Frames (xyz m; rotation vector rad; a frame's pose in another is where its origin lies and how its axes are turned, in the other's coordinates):
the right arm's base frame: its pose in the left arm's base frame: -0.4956 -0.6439 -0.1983 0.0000 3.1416 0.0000
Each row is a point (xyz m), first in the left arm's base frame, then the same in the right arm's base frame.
Working: the left arm's base frame: its pose in the right arm's base frame: -0.4956 0.6439 -0.1983 0.0000 3.1416 0.0000

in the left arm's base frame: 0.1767 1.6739 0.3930
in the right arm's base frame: -0.6723 2.3178 -0.5913
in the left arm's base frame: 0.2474 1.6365 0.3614
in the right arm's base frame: -0.7430 2.2804 -0.5597
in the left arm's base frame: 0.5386 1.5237 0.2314
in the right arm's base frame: -1.0342 2.1676 -0.4297
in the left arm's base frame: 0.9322 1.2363 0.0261
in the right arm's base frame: -1.4278 1.8802 -0.2244
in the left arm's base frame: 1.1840 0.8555 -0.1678
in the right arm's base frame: -1.6796 1.4994 -0.0305
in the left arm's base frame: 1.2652 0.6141 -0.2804
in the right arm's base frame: -1.7608 1.2580 0.0821
